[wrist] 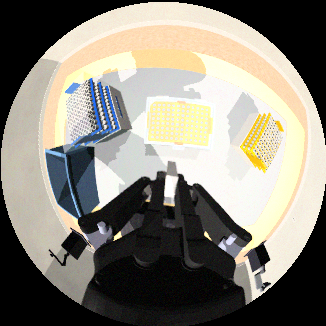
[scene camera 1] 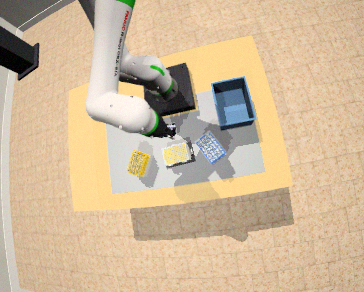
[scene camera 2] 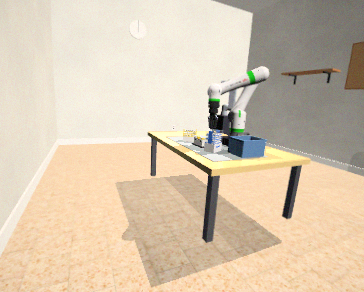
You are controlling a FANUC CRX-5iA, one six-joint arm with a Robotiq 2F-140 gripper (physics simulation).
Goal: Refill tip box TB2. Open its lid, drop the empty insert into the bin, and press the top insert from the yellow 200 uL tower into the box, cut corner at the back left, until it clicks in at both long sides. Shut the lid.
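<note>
A tip box [scene camera 1: 177,155] [scene camera 2: 201,142] [wrist: 179,122] stands in the middle of the grey mat [scene camera 1: 250,162]. Its whitish see-through lid looks down, and a yellow insert shows through it. No label is readable. The yellow tower [scene camera 1: 138,163] [scene camera 2: 189,134] [wrist: 263,142] of stacked inserts stands apart from the box, at the left in scene camera 1 and at the right in the wrist view. The blue bin [scene camera 1: 234,102] [scene camera 2: 250,147] [wrist: 82,185] stands on the far side of the box from that tower. My gripper [scene camera 1: 172,131] [scene camera 2: 213,125] [wrist: 170,168] is shut and empty, above the mat close to the box's robot-side edge.
A blue tower [scene camera 1: 211,148] [scene camera 2: 214,141] [wrist: 95,112] of stacked inserts stands between the box and the bin, turned at an angle. The black base plate [scene camera 1: 186,82] under the arm lies behind the box. The wooden table [scene camera 1: 90,197] carries everything.
</note>
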